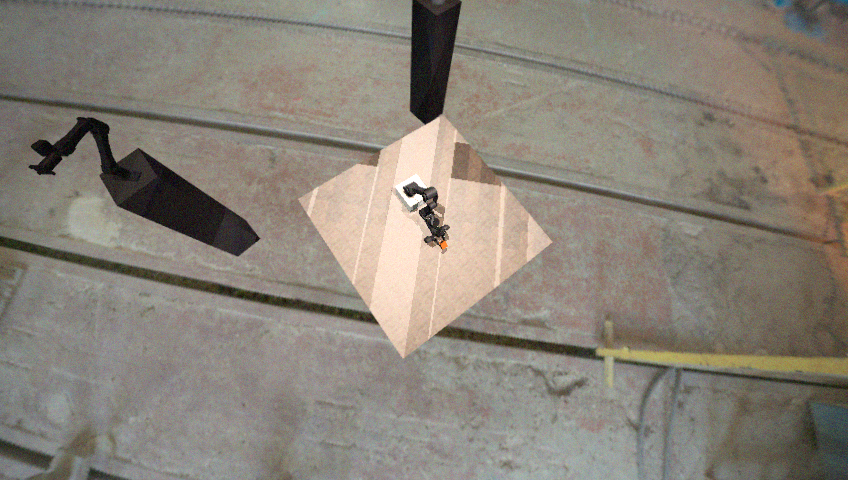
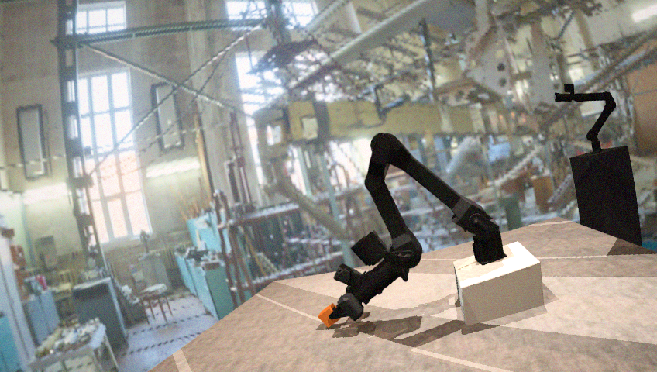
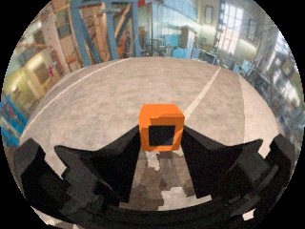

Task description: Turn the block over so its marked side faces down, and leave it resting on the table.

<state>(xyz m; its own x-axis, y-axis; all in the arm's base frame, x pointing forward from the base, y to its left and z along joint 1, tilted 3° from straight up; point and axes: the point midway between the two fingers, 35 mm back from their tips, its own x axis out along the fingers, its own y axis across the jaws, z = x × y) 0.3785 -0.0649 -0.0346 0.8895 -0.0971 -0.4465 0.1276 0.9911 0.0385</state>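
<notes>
The orange block is 10 mm behind my gripper tip.
</notes>
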